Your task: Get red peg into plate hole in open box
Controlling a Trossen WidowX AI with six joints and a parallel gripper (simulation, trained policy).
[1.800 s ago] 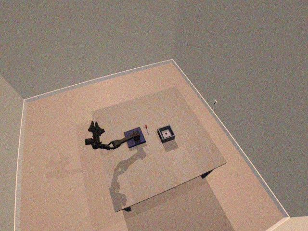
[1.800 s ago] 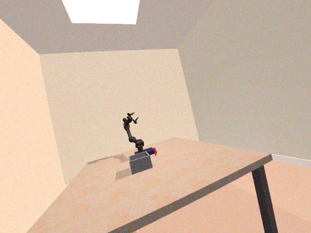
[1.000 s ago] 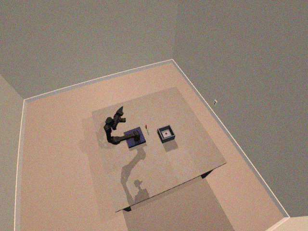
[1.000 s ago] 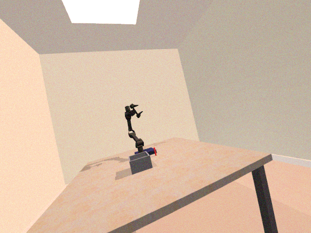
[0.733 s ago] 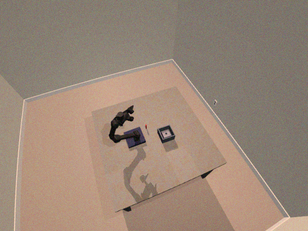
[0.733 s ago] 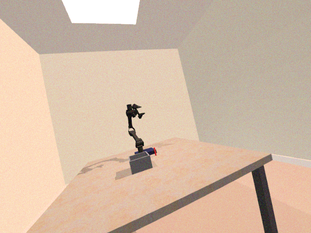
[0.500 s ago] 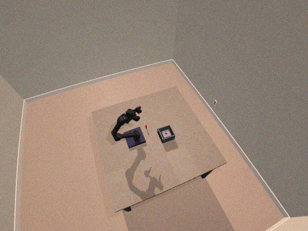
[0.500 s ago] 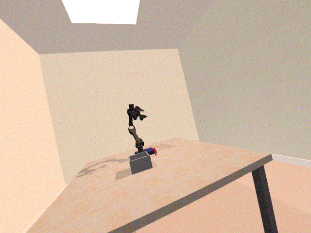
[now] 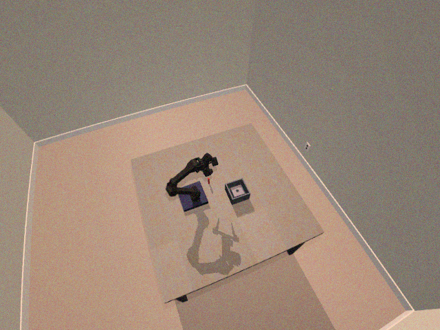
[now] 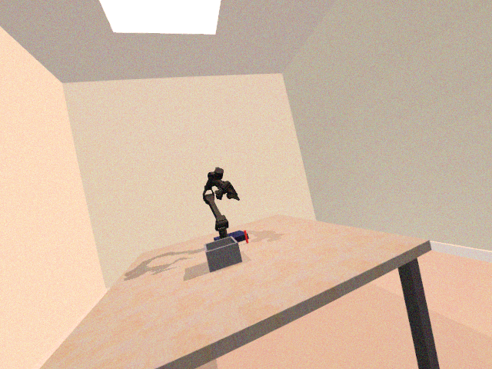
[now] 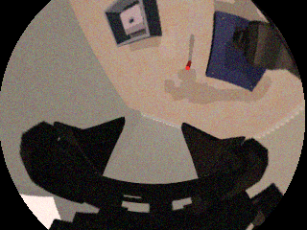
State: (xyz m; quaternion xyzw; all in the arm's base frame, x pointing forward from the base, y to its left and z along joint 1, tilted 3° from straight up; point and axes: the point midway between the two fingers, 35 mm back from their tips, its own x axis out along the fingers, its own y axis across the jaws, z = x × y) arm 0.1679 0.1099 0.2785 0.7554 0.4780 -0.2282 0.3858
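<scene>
My gripper tip is now 260 mm above the red peg and 20 mm past it. The rest, counted from my gripper tip: plate 250 mm below, 180 mm to the right, 180 mm ahead; grey box 270 mm below, 180 mm to the right, 180 mm ahead.
</scene>
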